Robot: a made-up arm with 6 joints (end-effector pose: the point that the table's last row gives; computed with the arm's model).
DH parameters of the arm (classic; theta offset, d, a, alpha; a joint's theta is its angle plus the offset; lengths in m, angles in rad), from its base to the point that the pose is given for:
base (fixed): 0.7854 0 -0.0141 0
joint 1: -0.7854 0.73 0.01 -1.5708
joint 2: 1.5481 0 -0.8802 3.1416
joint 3: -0.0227 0.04 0 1.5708
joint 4: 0 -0.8 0.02 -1.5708
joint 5: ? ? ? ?
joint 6: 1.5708 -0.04 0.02 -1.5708
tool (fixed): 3.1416 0.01 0 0
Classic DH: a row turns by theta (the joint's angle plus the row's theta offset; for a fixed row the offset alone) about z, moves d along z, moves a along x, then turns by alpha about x.
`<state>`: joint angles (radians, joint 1 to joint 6).
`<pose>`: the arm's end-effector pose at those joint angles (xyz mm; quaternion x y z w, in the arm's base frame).
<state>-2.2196 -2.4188 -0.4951 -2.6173 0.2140 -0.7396</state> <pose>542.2 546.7 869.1 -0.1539 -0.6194 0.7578 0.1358</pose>
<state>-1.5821 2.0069 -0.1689 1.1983 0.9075 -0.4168</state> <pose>-97.4 -490.8 -384.5 0.5946 -0.1249 0.4466 0.6568</pose>
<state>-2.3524 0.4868 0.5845 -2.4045 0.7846 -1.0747</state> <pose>-832.5 -942.4 1487.6 0.6218 0.7403 0.1120 0.2297</pose>
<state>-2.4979 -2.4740 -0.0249 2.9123 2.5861 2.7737</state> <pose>934.8 607.1 488.2 0.0305 -0.1159 -0.3956 0.9106</pose>
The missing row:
joint 5: 0 0.14 -0.01 1.5708
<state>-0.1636 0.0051 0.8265 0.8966 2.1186 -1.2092</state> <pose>395.1 -203.0 2274.1 0.5995 0.2036 -0.7282 0.2625</pose>
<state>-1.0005 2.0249 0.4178 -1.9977 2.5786 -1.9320</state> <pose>346.4 -550.3 -405.4 -0.6695 -0.3581 -0.0246 0.6503</pose>
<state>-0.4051 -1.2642 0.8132 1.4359 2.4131 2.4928</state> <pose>-1233.7 449.8 1585.3 0.1119 0.3601 0.8572 0.3508</pose>
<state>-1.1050 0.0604 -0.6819 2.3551 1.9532 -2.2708</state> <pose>360.1 -589.4 1130.6 0.7512 -0.0269 0.6355 0.1762</pose>
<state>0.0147 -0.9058 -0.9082 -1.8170 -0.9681 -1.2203</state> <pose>112.4 44.2 1117.4 -0.9420 0.3037 -0.1278 0.0647</pose>
